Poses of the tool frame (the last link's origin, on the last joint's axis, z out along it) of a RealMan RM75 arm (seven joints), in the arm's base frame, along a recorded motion.
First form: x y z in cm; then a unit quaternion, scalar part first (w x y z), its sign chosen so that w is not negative.
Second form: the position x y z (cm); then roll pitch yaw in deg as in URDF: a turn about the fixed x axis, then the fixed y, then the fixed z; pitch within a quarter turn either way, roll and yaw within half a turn. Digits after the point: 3 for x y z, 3 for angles.
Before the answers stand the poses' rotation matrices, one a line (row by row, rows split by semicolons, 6 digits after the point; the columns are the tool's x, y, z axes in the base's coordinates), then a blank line. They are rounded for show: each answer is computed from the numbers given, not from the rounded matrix.
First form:
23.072 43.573 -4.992 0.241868 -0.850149 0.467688 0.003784
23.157 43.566 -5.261 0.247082 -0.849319 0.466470 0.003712
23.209 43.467 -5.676 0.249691 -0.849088 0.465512 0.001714
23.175 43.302 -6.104 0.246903 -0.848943 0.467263 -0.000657
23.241 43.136 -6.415 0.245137 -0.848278 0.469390 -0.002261
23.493 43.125 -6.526 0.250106 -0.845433 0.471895 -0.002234
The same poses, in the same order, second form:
0.562507 -0.797040 0.219804; -0.793379 -0.445536 0.414787; -0.232671 -0.407708 -0.882971
0.564784 -0.794198 0.224207; -0.790529 -0.442713 0.423166; -0.236818 -0.416240 -0.877873
0.566591 -0.791377 0.229558; -0.789665 -0.441906 0.425615; -0.235379 -0.422423 -0.875303
0.563330 -0.793035 0.231853; -0.793683 -0.441409 0.418599; -0.229622 -0.419827 -0.878077
0.559336 -0.795238 0.233966; -0.797455 -0.439162 0.413766; -0.226294 -0.418011 -0.879805
0.554620 -0.796794 0.239825; -0.799029 -0.429524 0.420787; -0.232270 -0.425004 -0.874884

23.072 43.573 -4.992 -155.215 13.454 -54.663
23.157 43.566 -5.261 -154.632 13.699 -54.457
23.209 43.467 -5.676 -154.238 13.614 -54.340
23.175 43.302 -6.104 -154.447 13.275 -54.634
23.241 43.136 -6.415 -154.587 13.079 -54.954
23.493 43.125 -6.526 -154.090 13.431 -55.235

